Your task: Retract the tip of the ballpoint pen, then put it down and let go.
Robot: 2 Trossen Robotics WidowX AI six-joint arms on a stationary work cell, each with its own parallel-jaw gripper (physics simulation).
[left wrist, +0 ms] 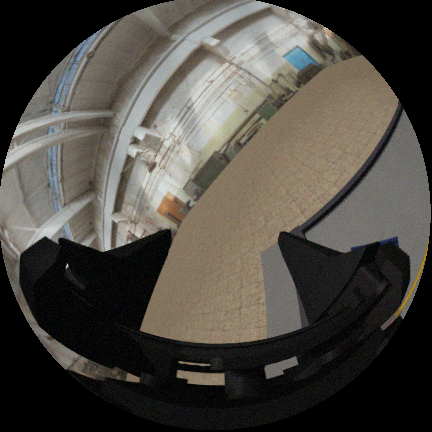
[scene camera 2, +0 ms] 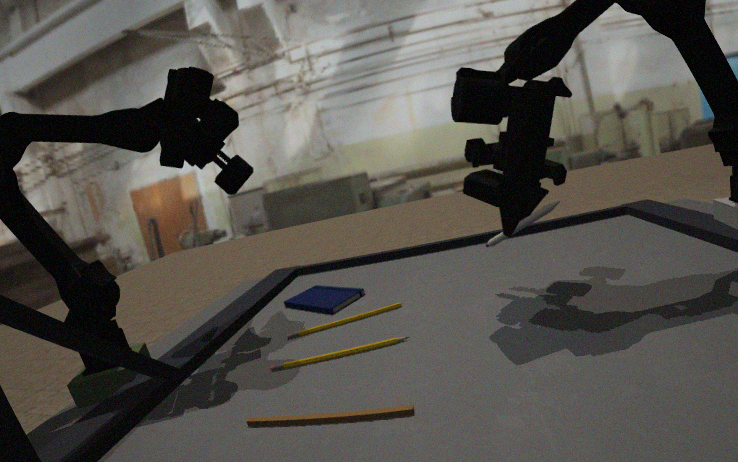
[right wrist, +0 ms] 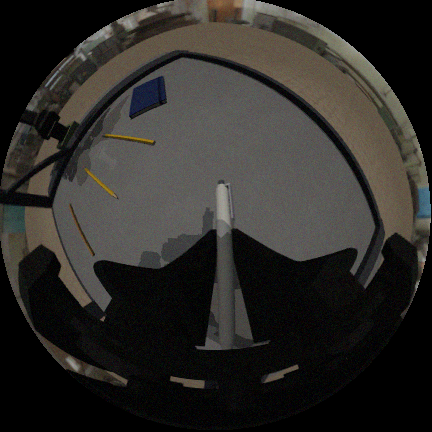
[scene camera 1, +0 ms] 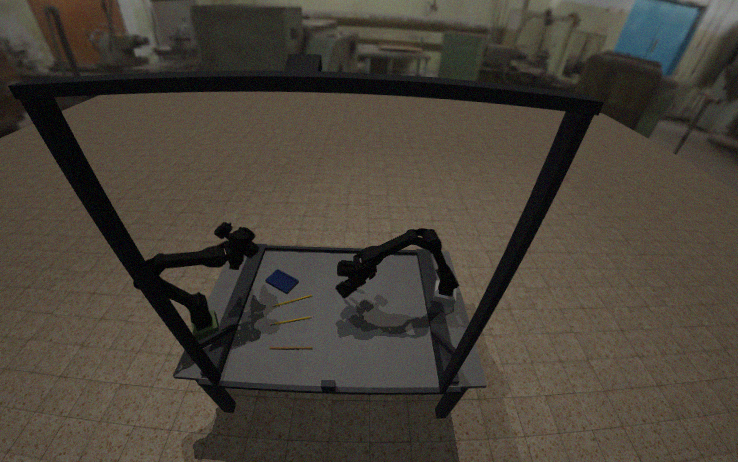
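Pixels of known places: left gripper, fingertip midpoint: [left wrist: 226, 236] [scene camera 2: 219, 156]; right gripper, fingertip midpoint: [scene camera 2: 509, 234] [right wrist: 223, 234] [scene camera 1: 350, 288]; left arm's base, origin of the base link: [right wrist: 63, 134] [scene camera 1: 203, 322]; right arm's base, origin of the base link: [scene camera 1: 445, 290].
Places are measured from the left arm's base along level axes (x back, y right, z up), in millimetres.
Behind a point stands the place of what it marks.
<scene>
The ballpoint pen [scene camera 2: 546, 210] @(x -639, y 232, z 86 mm) [right wrist: 223, 205] @(x -620, y 144, z 50 mm) is white-grey, with a dark button end and a clip showing beyond the fingertips in the right wrist view. My right gripper [scene camera 1: 344, 292] @(x -625, y 165, z 51 mm) [scene camera 2: 509, 233] @(x -625, y 165, z 51 mm) [right wrist: 223, 234] @(x -625, y 165, z 51 mm) is shut on the pen's barrel and holds it tilted above the table. In scene camera 2 one short end of the pen points down to the left and the longer part rises to the right. Whether its writing tip is out cannot be told. My left gripper [scene camera 1: 243, 258] [scene camera 2: 202, 166] [left wrist: 226, 236] @(x -260, y -177, z 282 mm) is open and empty, raised over the table's left edge.
On the grey table [scene camera 1: 375, 359] @(x -573, y 469, z -40 mm) [scene camera 2: 462, 414] @(x -406, y 334, z -40 mm) lie a blue notebook [scene camera 1: 282, 281] @(x -381, y -87, z -28 mm) [scene camera 2: 325, 299] @(x -380, y -69, z -28 mm) [right wrist: 148, 97] @(x -403, y -70, z -28 mm), two yellow pencils [scene camera 1: 292, 300] @(x -385, y 41, z -33 mm) [scene camera 2: 340, 353] @(x -347, y 143, z -34 mm) and an orange-brown stick [scene camera 1: 291, 348] @(x -296, y 266, z -34 mm) [scene camera 2: 330, 416] @(x -300, y 266, z -33 mm) [right wrist: 81, 230] @(x -312, y 266, z -38 mm). Dark frame posts [scene camera 1: 522, 228] @(x -723, y 690, z 744 mm) rise at the table's sides.
</scene>
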